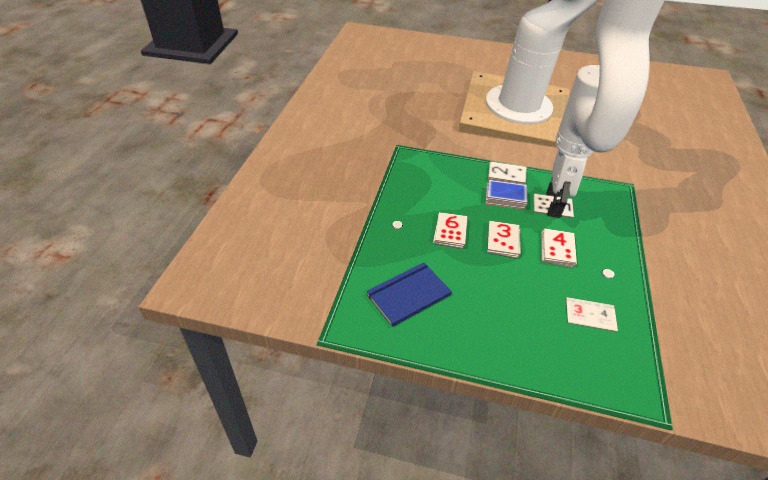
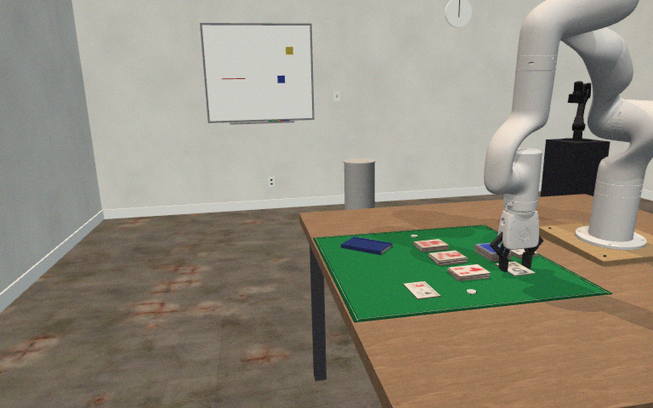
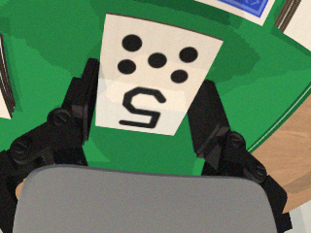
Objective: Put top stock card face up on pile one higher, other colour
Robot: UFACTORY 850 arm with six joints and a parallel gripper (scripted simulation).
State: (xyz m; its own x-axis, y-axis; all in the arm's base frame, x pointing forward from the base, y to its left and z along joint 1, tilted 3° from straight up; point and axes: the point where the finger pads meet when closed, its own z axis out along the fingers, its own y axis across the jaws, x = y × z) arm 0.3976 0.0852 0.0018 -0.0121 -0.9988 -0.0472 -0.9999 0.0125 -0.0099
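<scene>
My hand is 18 cm short of the green card cloth, 12 cm to the left of it and 3 cm above it. The rest, counted from my hand: small reference card (31 cm ahead, 6 cm to the left, 1 cm below); then black 5 card (1 cm below); then black 2 (9 cm behind, 11 cm to the right, 1 cm below).
</scene>
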